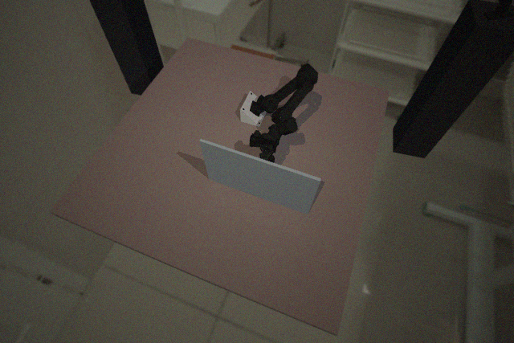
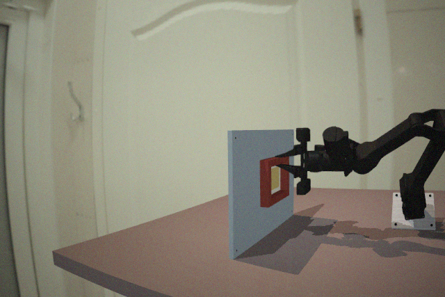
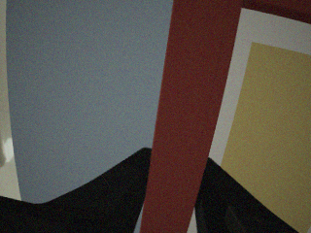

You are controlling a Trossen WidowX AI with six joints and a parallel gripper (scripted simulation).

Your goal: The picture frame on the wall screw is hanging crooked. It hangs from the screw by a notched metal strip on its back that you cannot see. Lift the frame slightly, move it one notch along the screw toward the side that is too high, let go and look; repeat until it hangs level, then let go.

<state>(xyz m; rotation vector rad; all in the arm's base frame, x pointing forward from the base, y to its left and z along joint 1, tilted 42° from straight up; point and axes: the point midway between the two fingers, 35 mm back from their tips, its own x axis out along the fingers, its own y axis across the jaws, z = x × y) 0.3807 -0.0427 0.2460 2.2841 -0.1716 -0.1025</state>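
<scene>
The red picture frame is 10 mm ahead of my gripper tip and 50 mm below it. From my gripper tip the other things lie so: wall panel: 20 mm ahead, 10 mm to the right, 70 mm below.
</scene>
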